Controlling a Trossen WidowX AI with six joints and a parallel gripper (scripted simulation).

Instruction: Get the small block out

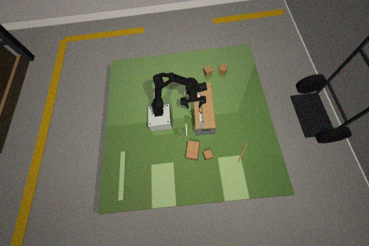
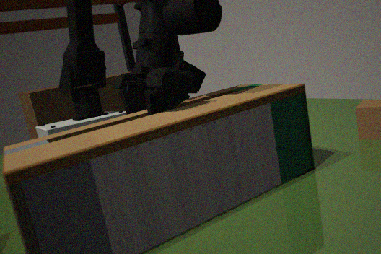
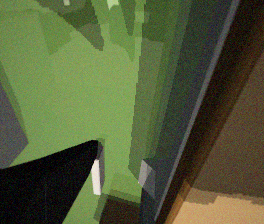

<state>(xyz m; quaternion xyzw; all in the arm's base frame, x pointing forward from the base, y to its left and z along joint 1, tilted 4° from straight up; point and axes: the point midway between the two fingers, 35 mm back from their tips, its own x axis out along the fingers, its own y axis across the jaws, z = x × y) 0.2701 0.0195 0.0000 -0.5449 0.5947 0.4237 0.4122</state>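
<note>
The small tan block lies 5 cm ahead of my gripper tip and 2 cm to the right of it. The rest, counted from my gripper tip: long box: 4 cm ahead, 2 cm below; then thin stick: 31 cm ahead, 35 cm to the right, 8 cm below.
</note>
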